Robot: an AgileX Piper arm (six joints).
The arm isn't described. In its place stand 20 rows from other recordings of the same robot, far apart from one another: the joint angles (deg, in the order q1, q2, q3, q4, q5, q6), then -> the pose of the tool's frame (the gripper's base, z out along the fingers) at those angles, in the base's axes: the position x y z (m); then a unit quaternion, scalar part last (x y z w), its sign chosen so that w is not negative.
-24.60, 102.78, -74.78, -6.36, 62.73, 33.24 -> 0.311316 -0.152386 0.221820 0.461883 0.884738 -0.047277 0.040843
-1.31, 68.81, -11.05, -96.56, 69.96, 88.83 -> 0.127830 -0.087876 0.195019 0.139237 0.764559 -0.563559 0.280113
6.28, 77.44, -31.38, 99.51, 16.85, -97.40 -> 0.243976 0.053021 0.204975 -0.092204 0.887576 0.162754 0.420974
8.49, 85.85, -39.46, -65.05, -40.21, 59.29 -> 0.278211 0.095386 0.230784 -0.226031 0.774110 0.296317 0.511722
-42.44, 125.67, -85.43, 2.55, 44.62, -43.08 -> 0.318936 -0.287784 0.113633 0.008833 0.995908 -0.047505 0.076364
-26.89, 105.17, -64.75, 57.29, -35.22, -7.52 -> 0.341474 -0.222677 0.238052 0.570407 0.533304 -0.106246 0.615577
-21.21, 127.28, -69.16, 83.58, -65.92, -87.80 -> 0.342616 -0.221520 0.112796 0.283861 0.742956 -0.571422 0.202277
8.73, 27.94, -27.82, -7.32, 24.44, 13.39 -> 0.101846 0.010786 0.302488 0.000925 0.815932 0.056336 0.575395
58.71, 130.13, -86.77, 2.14, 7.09, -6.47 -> 0.251866 0.415217 0.110792 -0.484636 0.788312 0.175058 0.336225
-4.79, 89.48, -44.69, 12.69, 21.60, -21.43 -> 0.286493 -0.016622 0.182883 -0.050781 0.965884 0.007425 0.253840
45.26, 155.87, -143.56, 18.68, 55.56, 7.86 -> 0.382044 0.419676 0.116022 -0.252758 0.927130 0.239106 0.139185
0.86, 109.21, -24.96, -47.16, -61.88, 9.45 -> 0.258439 0.062736 0.102756 -0.304538 0.763462 0.220706 0.525045
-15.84, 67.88, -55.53, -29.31, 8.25, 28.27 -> 0.256846 -0.079518 0.366047 0.124867 0.780890 -0.115909 0.600986
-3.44, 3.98, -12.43, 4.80, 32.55, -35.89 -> 0.045836 0.001349 0.231199 -0.212356 0.785892 -0.158438 0.558728
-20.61, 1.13, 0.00, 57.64, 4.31, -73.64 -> 0.056222 -0.014972 0.208487 0.004849 0.697440 -0.204379 0.686864
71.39, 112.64, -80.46, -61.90, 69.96, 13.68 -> 0.194904 0.342499 0.223713 -0.593494 0.650268 -0.383355 0.279203
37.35, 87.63, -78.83, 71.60, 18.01, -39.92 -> 0.273420 0.242251 0.397457 -0.138691 0.748997 0.451289 0.464872
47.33, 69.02, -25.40, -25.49, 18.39, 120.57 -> 0.141831 0.135634 0.187016 0.412618 0.858574 0.262067 0.154652
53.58, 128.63, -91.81, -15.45, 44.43, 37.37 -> 0.283168 0.355215 0.119523 -0.221903 0.962128 0.010981 0.157950
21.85, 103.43, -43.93, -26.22, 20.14, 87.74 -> 0.277448 0.096337 0.111448 0.356562 0.919090 0.045303 0.161508
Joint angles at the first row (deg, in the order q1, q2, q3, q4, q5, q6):
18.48 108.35 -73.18 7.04 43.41 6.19
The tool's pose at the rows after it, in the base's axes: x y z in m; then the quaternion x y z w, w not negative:
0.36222 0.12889 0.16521 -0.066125 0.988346 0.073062 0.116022
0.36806 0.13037 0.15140 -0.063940 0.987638 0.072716 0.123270
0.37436 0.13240 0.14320 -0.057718 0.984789 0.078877 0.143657
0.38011 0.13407 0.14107 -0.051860 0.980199 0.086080 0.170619
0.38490 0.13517 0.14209 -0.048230 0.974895 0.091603 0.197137
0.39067 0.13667 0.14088 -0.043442 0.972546 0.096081 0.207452
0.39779 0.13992 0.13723 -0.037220 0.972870 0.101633 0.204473
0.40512 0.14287 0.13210 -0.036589 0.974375 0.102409 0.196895
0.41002 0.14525 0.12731 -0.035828 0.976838 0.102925 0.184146
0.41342 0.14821 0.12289 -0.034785 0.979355 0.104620 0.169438
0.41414 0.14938 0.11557 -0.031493 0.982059 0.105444 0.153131
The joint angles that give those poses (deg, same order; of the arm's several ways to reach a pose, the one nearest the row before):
18.48 111.41 -73.18 7.04 41.92 6.19
18.48 113.64 -73.18 7.04 38.88 6.19
18.48 115.10 -73.18 7.65 34.95 6.19
18.48 115.70 -73.18 8.20 31.09 6.19
18.48 115.85 -73.18 8.45 27.77 6.19
18.40 116.76 -74.21 8.96 26.58 6.19
18.40 118.51 -76.34 9.95 27.14 6.19
18.40 120.55 -78.80 10.20 28.41 6.19
18.40 122.26 -80.89 10.53 30.24 6.19
18.51 123.76 -82.76 11.08 32.23 6.19
18.51 125.09 -83.56 11.72 33.54 6.19

